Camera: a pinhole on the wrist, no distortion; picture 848 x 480 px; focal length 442.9 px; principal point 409.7 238.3 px. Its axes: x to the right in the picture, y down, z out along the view. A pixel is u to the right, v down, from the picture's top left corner.
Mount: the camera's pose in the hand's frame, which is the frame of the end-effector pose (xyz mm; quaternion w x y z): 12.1 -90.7 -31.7 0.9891 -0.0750 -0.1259 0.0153
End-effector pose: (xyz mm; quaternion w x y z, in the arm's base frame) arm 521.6 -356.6 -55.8 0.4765 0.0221 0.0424 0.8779
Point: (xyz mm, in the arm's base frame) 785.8 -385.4 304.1
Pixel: 328.6 93.5
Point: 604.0 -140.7 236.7
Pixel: 720.6 52.5
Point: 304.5 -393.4 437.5
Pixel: 594.0 461.0
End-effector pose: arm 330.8 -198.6 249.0 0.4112 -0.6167 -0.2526 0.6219
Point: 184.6 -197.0 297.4
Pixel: 404.5 354.4
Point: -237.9 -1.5 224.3
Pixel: 609.2 255.1
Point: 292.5 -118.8 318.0
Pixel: 583.9 159.9
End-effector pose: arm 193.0 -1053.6 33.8 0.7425 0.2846 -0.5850 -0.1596
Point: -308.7 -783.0 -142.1
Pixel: 163.1 385.5
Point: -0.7 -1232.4 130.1
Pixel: 742.4 208.3
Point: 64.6 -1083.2 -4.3
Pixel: 369.4 322.5
